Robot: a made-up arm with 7 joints.
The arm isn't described. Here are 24 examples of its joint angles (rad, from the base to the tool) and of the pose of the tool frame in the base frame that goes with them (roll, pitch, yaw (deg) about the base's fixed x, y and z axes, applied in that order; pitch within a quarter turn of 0, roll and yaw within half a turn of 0; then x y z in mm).
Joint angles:
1: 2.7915 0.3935 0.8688 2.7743 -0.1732 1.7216 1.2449
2: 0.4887 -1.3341 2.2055 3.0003 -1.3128 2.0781 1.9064
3: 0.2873 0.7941 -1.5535 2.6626 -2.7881 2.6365 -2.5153
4: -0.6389 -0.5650 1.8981 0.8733 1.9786 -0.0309 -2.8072
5: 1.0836 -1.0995 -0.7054 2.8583 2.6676 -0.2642 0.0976
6: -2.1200 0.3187 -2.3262 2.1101 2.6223 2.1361 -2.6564
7: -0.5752 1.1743 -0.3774 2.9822 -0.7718 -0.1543 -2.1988
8: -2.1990 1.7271 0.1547 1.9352 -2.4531 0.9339 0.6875
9: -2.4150 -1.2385 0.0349 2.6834 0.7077 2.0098 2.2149
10: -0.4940 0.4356 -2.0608 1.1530 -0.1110 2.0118 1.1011
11: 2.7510 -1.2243 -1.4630 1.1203 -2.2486 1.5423 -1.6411
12: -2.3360 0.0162 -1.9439 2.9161 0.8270 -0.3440 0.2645
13: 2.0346 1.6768 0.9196 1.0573 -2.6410 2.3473 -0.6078
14: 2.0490 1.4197 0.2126 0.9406 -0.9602 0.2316 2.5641
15: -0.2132 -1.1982 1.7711 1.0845 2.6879 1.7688 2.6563
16: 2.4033 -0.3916 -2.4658 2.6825 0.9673 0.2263 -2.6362
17: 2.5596 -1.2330 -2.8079 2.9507 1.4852 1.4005 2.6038
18: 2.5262 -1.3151 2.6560 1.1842 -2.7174 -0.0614 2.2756
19: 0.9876 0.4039 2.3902 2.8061 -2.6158 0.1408 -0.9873
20: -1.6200 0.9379 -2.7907 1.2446 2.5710 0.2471 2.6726
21: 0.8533 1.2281 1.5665 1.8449 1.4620 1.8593 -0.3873
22: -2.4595 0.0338 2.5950 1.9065 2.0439 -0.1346 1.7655
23: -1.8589 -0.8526 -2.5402 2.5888 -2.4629 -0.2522 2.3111
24: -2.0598 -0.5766 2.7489 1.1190 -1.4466 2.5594 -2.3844
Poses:
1: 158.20 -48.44 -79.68 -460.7 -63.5 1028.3
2: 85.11 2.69 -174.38 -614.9 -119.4 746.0
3: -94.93 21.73 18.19 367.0 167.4 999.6
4: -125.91 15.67 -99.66 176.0 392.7 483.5
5: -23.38 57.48 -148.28 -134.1 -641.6 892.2
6: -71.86 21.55 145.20 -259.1 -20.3 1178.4
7: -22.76 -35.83 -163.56 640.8 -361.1 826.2
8: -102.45 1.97 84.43 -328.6 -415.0 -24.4
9: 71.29 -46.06 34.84 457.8 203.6 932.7
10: -138.20 19.91 -91.21 -230.8 -187.3 609.5
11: -89.04 -49.89 -84.19 494.2 341.1 499.9
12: 17.17 9.57 -135.14 66.5 9.8 1284.6
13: -60.48 -43.64 -20.80 -351.1 217.9 169.1
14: -134.58 4.60 159.54 -188.4 90.3 68.0
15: -94.39 36.99 35.21 -284.4 545.4 439.2
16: -28.59 54.41 -74.27 425.6 -235.9 1165.0
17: -57.72 17.28 -56.34 720.6 -246.9 726.6
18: -129.13 -16.06 100.33 84.2 -277.7 97.4
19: 4.25 33.27 30.62 24.8 214.2 1281.6
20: -28.17 54.32 53.52 -154.4 159.8 1041.6
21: 58.94 23.60 -10.61 0.6 517.3 876.8
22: -51.72 8.45 -110.06 473.5 -32.9 1020.5
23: 115.52 25.17 -144.73 -34.0 695.1 776.3
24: 40.72 -14.71 54.85 386.8 149.0 610.8
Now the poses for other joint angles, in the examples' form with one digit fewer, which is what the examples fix.
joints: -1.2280 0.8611 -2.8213 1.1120 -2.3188 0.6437 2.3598
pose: 66.6 38.3 176.6 -212 159 1027
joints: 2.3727 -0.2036 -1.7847 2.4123 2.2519 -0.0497 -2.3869
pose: 76.1 35.9 107.7 432 48 1144
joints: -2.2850 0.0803 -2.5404 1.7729 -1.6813 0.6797 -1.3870
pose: -40.0 -15.8 -76.1 112 482 1022
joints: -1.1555 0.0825 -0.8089 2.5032 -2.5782 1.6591 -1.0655
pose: -43.3 61.9 23.2 -124 -80 1254
